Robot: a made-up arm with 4 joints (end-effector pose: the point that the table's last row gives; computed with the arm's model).
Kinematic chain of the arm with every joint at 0, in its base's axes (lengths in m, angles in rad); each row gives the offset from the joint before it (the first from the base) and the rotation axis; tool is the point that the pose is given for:
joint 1: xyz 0 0 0.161 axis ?
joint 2: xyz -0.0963 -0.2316 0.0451 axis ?
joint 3: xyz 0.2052 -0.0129 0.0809 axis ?
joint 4: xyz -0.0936 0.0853 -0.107 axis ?
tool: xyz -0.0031 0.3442 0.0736
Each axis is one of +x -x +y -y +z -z.
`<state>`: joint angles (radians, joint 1 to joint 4).
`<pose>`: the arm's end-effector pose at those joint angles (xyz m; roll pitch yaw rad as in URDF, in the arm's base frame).
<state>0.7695 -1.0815 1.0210 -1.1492</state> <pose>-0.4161 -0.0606 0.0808 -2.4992 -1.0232 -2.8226</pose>
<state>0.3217 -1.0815 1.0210 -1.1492</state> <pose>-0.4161 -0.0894 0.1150 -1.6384 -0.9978 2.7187</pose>
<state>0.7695 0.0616 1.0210 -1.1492</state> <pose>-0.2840 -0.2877 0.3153 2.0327 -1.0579 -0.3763</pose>
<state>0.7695 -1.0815 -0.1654 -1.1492</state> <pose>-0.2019 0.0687 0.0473 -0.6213 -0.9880 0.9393</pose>
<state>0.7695 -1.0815 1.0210 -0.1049</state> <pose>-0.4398 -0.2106 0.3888 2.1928 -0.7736 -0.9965</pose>
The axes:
joint 1: +x
joint 2: +y
joint 3: +x
joint 4: -z

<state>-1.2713 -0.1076 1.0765 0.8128</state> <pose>0.2234 0.3948 0.3471 -0.1128 -0.1642 -0.7038</pose>
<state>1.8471 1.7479 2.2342 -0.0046</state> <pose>0.3178 0.2641 -0.2658 -2.5271 -0.2692 1.7508</pose>
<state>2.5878 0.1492 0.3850 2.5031</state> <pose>0.2162 0.3587 -0.0335 -3.0778 0.2052 2.5775</pose>
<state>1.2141 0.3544 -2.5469 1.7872</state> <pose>0.3591 -0.0808 -0.1025 0.3328 -1.2990 -1.6136</pose>
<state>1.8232 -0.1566 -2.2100 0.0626</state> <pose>0.0701 0.3013 -0.3058 -0.3913 0.0151 -0.2096</pose>
